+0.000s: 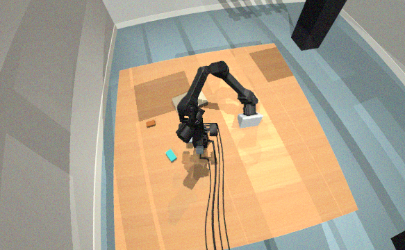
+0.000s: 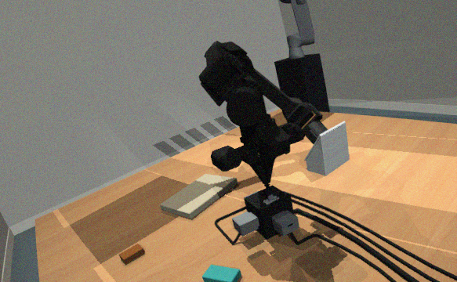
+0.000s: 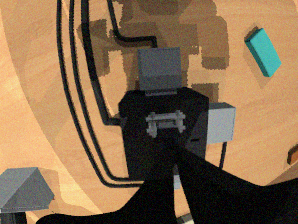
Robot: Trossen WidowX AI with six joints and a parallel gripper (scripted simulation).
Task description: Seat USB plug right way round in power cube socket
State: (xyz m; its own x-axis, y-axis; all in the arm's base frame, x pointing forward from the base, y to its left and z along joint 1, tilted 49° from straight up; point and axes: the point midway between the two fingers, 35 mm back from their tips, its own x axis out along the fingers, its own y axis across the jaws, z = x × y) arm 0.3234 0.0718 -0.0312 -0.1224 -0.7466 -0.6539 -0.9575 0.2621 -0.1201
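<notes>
Now: gripper tip 10 mm to the right of the USB socket and 50 mm above it. Also, from my gripper tip: cream slab 300 mm to the right, 110 mm below; brown block 280 mm ahead, 210 mm to the right, 110 mm below; teal block 180 mm ahead, 30 mm to the left, 110 mm below.
</notes>
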